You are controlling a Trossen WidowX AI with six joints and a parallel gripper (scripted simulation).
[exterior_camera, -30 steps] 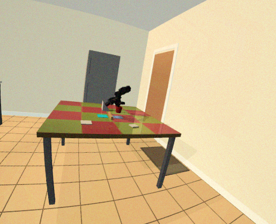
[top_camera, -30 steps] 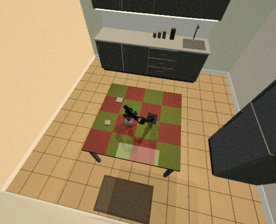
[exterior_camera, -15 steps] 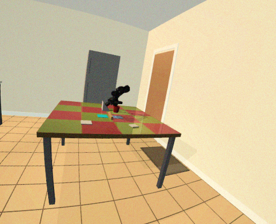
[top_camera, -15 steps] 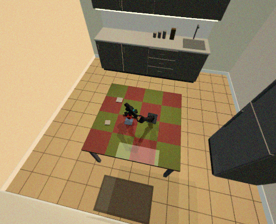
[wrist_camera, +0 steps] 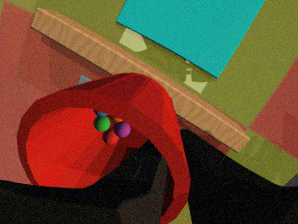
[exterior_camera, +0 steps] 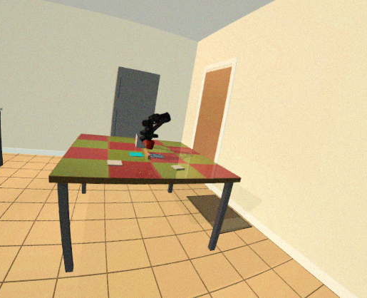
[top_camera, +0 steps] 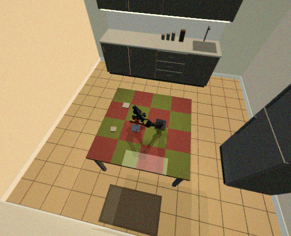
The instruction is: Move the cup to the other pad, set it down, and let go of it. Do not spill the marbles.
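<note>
My gripper tip is now 11 cm above the cyan pad, 9 cm to the left of it and 2 cm short of it. From my gripper tip the other things lie so: grey-blue pad: 11 cm below, 9 cm to the left, 4 cm ahead; then red cup: 3 cm ahead, 1 cm to the left; then wooden bar: 9 cm below, 3 cm ahead.
</note>
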